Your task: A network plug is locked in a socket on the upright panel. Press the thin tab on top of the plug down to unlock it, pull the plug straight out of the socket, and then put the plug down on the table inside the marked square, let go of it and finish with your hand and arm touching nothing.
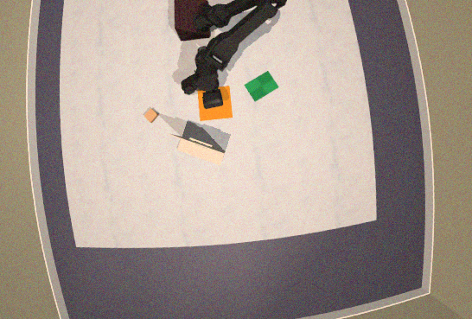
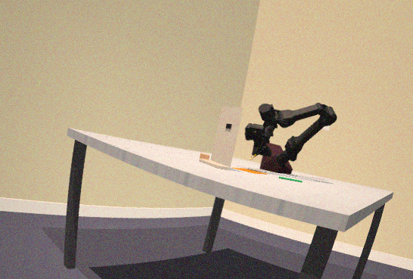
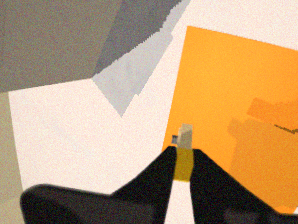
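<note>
The orange marked square is 70 mm below my gripper tip and 10 mm behind it. From my gripper tip the other things lie so: panel 150 mm ahead, 50 mm to the right, 40 mm above; network plug right at my gripper tip.
</note>
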